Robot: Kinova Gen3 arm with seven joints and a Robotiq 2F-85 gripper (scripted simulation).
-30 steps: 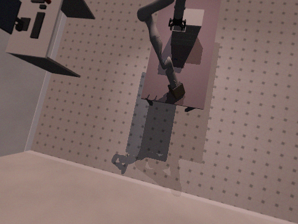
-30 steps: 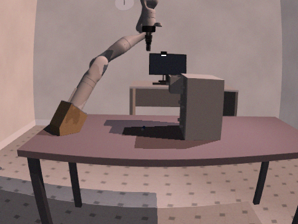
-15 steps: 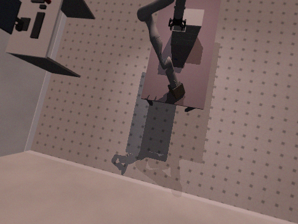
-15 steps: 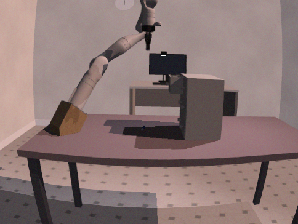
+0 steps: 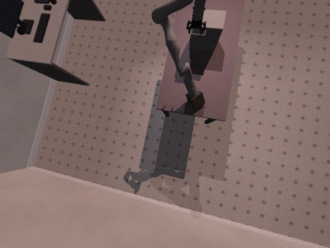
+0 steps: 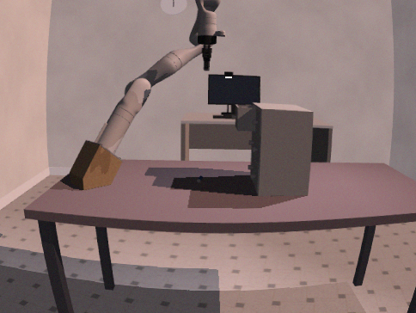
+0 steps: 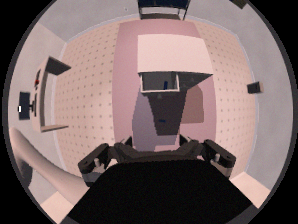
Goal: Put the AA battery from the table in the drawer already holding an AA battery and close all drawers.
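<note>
Now: hand 20 mm past the AA battery, 60 mm to the left of it and 430 mm above it.
</note>
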